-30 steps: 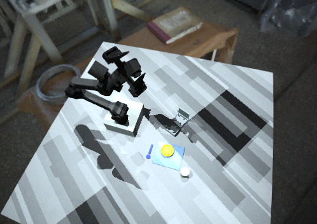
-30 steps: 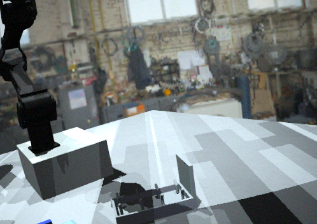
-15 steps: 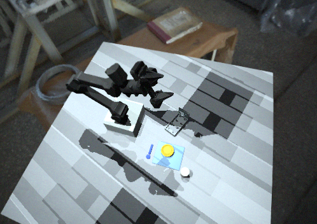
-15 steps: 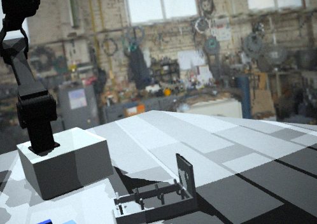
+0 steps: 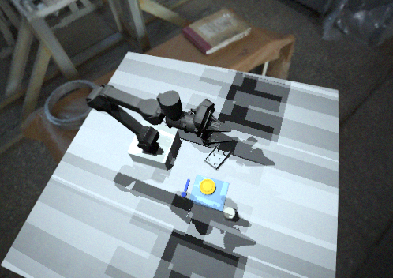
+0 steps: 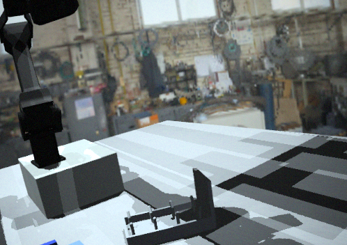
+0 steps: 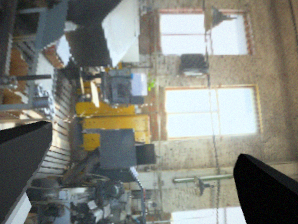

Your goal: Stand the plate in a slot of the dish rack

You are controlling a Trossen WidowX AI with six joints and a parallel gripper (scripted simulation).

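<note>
Right now the yellow plate is 420 mm below my gripper tip, 70 mm behind it and 40 mm to the right of it. Round my gripper tip: dish rack 410 mm below, 130 mm to the left, 50 mm behind; blue spoon 430 mm below, 160 mm behind, 70 mm to the right; light blue mat 430 mm below, 60 mm to the right, 60 mm behind.
</note>
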